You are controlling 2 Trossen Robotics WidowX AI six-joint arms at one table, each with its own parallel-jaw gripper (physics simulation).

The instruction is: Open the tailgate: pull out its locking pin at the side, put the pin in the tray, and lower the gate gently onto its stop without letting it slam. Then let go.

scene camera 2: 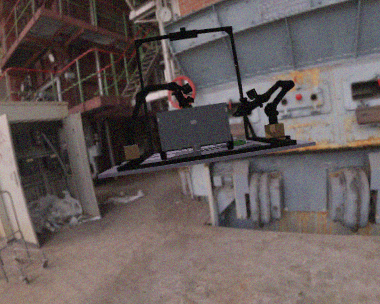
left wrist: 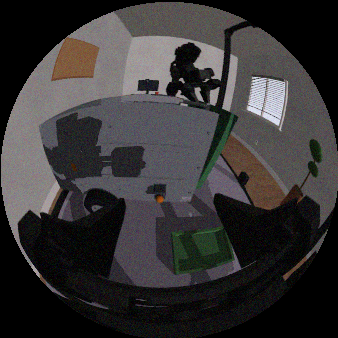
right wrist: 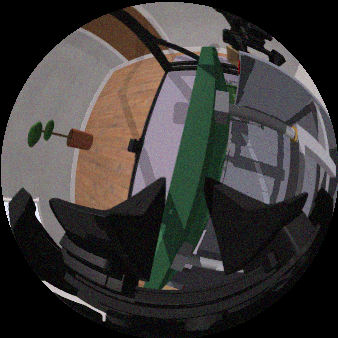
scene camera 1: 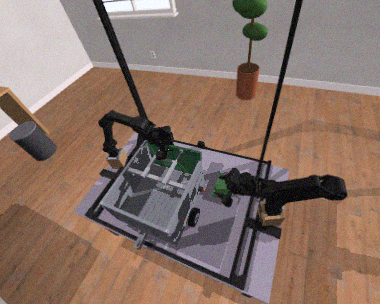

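Where they show: left gripper, fingertip midpoint: (scene camera 2: pixel 233 116) (left wrist: pixel 169 201) (scene camera 1: pixel 216 185); right gripper, fingertip midpoint: (right wrist: pixel 184 182) (scene camera 1: pixel 173 147); left arm's base, origin of the base link: (scene camera 2: pixel 273 124) (scene camera 1: pixel 272 209); right arm's base, origin of the base link: (scene camera 2: pixel 130 145) (scene camera 1: pixel 114 153).
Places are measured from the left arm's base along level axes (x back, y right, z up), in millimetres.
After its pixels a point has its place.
Note:
The green tailgate (scene camera 1: pixel 189 160) @(x -395, y 296, z 98 mm) (left wrist: pixel 219 145) @(x -330, y 271, z 101 mm) (right wrist: pixel 194 145) @(x -457, y 345, z 171 mm) stands near upright at the grey trailer's far end. My right gripper (scene camera 1: pixel 162 152) (scene camera 2: pixel 187 103) (right wrist: pixel 184 182) @(x -479, y 361, z 152 mm) is shut on its top edge. The locking pin's orange knob (scene camera 1: pixel 203 189) @(x -335, y 152, z 7 mm) (left wrist: pixel 160 199) @(x -329, y 151, z 4 mm) sits at a small block low on the trailer's side, near the gate; the pin's shaft is not visible. The green tray (scene camera 1: pixel 220 185) @(x -229, y 229, z -108 mm) (scene camera 2: pixel 241 143) @(x -219, y 133, z -107 mm) (left wrist: pixel 175 255) @(x -229, y 143, z -94 mm) lies on the mat beside the trailer. My left gripper (scene camera 2: pixel 241 108) (left wrist: pixel 169 201) @(x -265, y 121, z 96 mm) is open and empty, above the tray, apart from the pin.
The grey trailer (scene camera 1: pixel 142 216) @(x -684, y 41, z -19 mm) (scene camera 2: pixel 194 126) @(x -663, y -24, z 59 mm) (left wrist: pixel 150 132) @(x -369, y 145, z 118 mm) fills the middle, with a black wheel (scene camera 1: pixel 194 217) @(x -398, y 7, z -16 mm) on the pin's side. Two light struts join its frame to the gate. A black frame with tall posts (scene camera 1: pixel 283 80) @(x 62, y 351, z 504 mm) surrounds the mat (scene camera 1: pixel 210 250) @(x -335, y -138, z -117 mm).

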